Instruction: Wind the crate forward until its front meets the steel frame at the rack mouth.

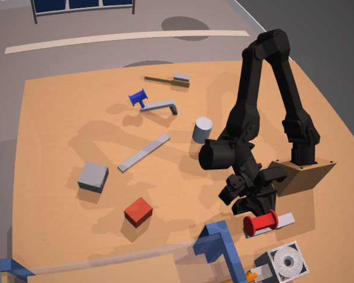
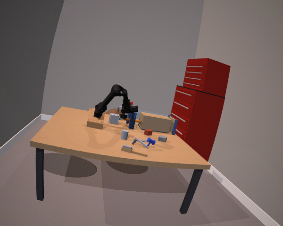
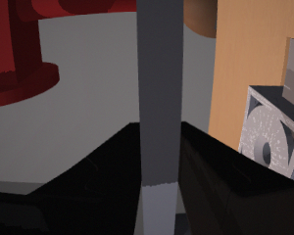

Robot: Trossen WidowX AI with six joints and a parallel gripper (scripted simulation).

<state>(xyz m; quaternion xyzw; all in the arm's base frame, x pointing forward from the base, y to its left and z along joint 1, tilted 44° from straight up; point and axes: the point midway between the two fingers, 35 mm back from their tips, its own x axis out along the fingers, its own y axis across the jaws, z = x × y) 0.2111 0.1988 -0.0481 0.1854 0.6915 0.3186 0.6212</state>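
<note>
My gripper tip is now 50 mm short of the red knob, 40 mm below it and 10 mm to the right of it. Round my gripper tip: red-gripped winch handle 10 mm ahead, 10 mm above; blue steel frame 90 mm to the left, 80 mm below, 80 mm ahead; grey winch 150 mm below, 90 mm behind, 50 mm to the left.
</note>
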